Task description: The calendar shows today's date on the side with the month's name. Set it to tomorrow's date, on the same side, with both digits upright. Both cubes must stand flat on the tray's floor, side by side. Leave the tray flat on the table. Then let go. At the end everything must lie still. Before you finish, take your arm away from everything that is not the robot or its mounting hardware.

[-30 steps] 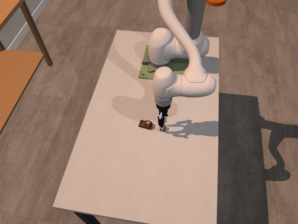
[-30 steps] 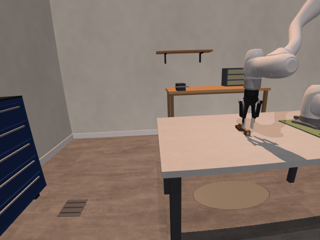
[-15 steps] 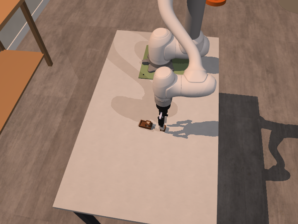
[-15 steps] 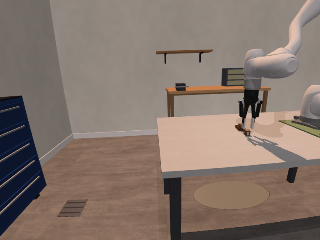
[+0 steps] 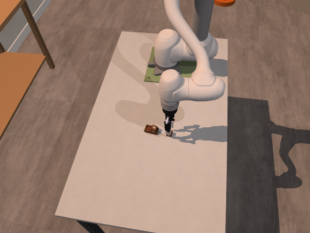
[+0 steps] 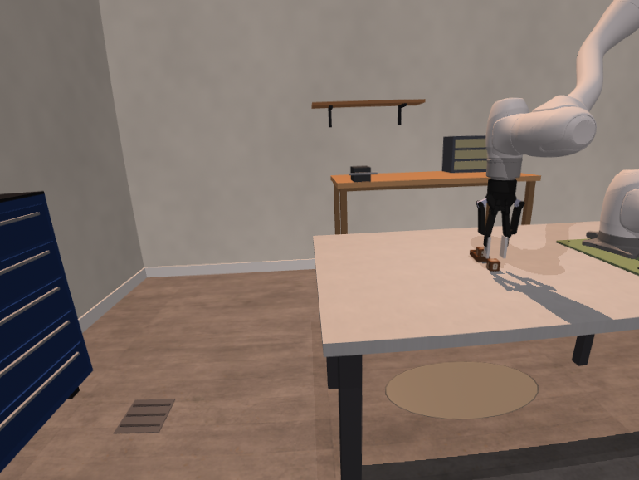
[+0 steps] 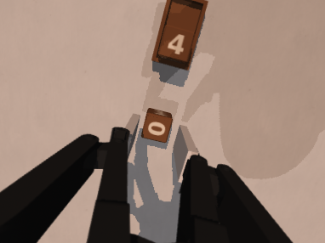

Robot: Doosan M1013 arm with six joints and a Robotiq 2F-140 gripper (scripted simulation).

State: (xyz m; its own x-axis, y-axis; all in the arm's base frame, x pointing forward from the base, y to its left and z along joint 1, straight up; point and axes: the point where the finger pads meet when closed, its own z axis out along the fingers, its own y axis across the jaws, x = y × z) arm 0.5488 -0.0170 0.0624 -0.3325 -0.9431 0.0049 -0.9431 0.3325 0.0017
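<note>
Right now my hand is 60 mm above the brown digit cube. The rest, counted from my hand: tray: 30 mm behind, 100 mm to the right, 60 mm below.
</note>
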